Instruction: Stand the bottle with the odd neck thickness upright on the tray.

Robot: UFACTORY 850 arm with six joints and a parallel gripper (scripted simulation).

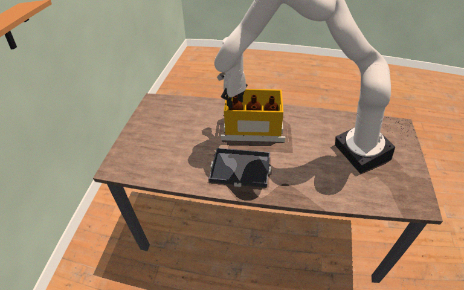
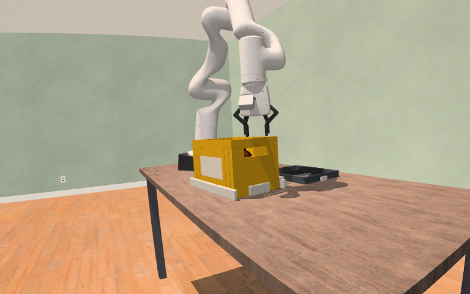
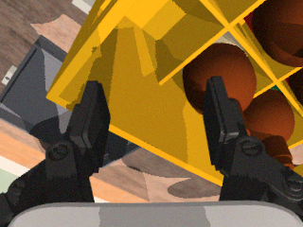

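My gripper is now 11 cm above the yellow crate, 9 cm past it and 5 cm to the left of it. The rest, counted from my hand: dark tray (24 cm to the left, 18 cm below, 4 cm behind).
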